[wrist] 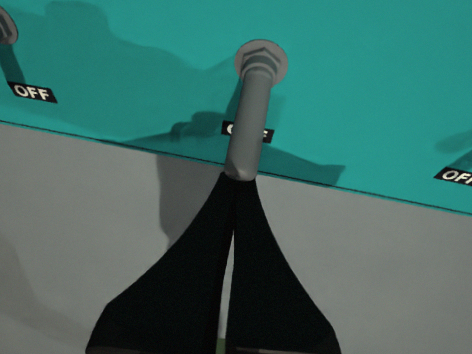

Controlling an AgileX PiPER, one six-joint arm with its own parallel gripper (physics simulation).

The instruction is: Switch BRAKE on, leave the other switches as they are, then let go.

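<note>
The middle toggle switch (251, 120) is a grey lever on a round collar at the upper middle of the wrist view. It points down over its OFF label, toward the panel's lower edge. The name BRAKE does not show in this view. My gripper (236, 190) is shut, its two black fingertips together right at the lever's rounded lower end. The fingertips touch or nearly touch the tip; the exact contact cannot be told. Nothing shows held between the fingers.
The teal panel (370, 75) fills the upper part. Part of another switch's collar (6, 27) shows at the upper left, above an OFF label (32, 92). Another OFF label (456, 175) is at the right edge. A grey surface (380, 280) lies below the panel's edge.
</note>
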